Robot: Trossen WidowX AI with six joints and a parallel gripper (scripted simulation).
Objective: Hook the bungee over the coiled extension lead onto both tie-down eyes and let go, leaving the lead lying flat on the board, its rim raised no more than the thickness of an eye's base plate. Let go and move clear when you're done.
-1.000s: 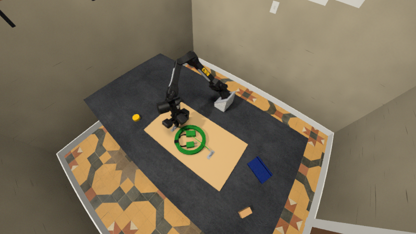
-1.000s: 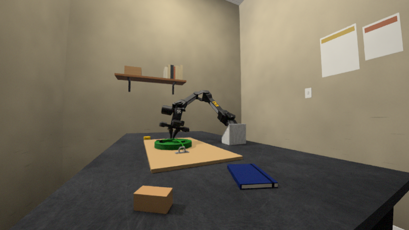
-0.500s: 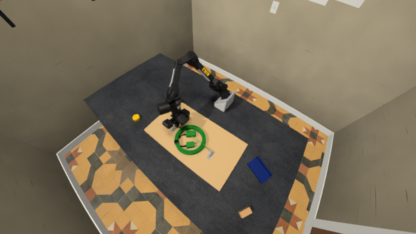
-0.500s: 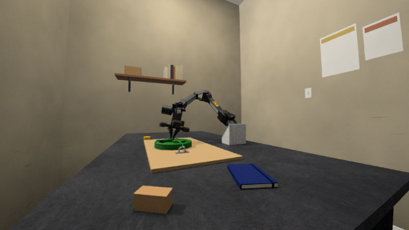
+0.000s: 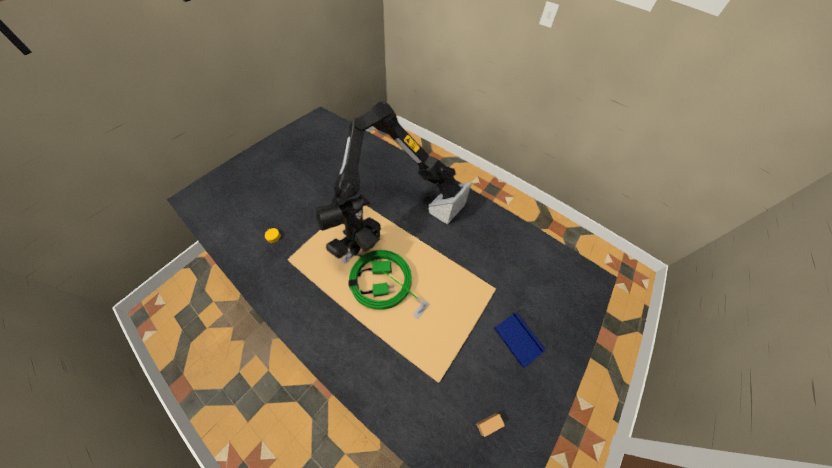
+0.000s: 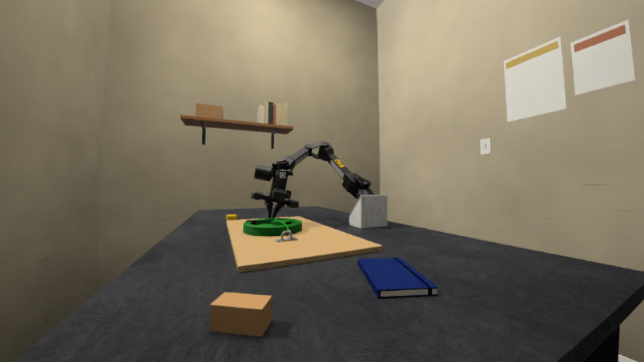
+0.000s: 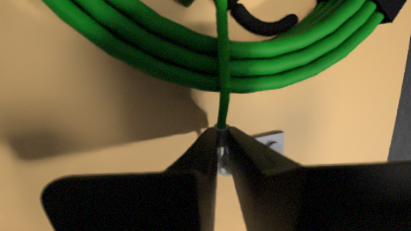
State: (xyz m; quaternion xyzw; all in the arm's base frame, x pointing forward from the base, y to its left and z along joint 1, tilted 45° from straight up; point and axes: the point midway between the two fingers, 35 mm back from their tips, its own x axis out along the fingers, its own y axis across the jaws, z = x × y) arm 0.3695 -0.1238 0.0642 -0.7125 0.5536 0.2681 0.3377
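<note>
Now: the extension lead 2 cm ahead of my hand, 12 cm to the left of it and 3 cm below it. Round my hand: tan block: 16 cm ahead, 62 cm to the left, 4 cm below; yellow puck: 14 cm ahead, 30 cm to the right, 5 cm below.
</note>
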